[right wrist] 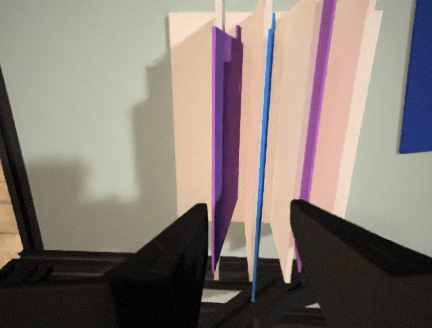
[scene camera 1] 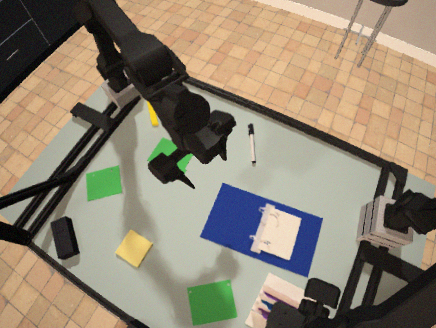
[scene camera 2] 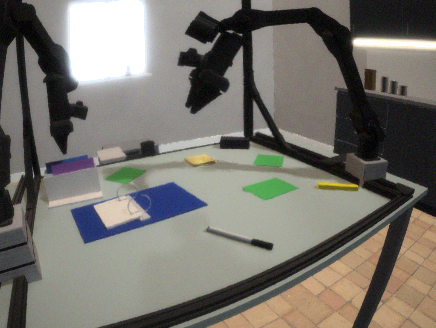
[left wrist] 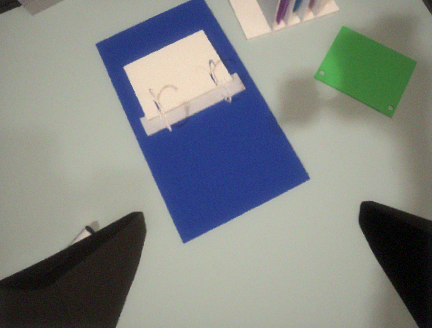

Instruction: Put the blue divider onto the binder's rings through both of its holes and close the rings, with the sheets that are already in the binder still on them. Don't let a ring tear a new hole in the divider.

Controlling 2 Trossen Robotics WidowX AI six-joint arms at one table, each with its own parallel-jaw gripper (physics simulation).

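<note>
The blue divider stands upright in the white rack, between purple ones. My right gripper is partly open and empty, above the rack, with the divider's near end between its fingertips in the right wrist view; contact cannot be seen. The binder lies flat with white sheets on it. Its two rings appear open. My left gripper is wide open and empty, high above the table.
Green sheets, a yellow pad, a marker, a black block and a yellow bar lie on the table. Black rails run close behind the rack.
</note>
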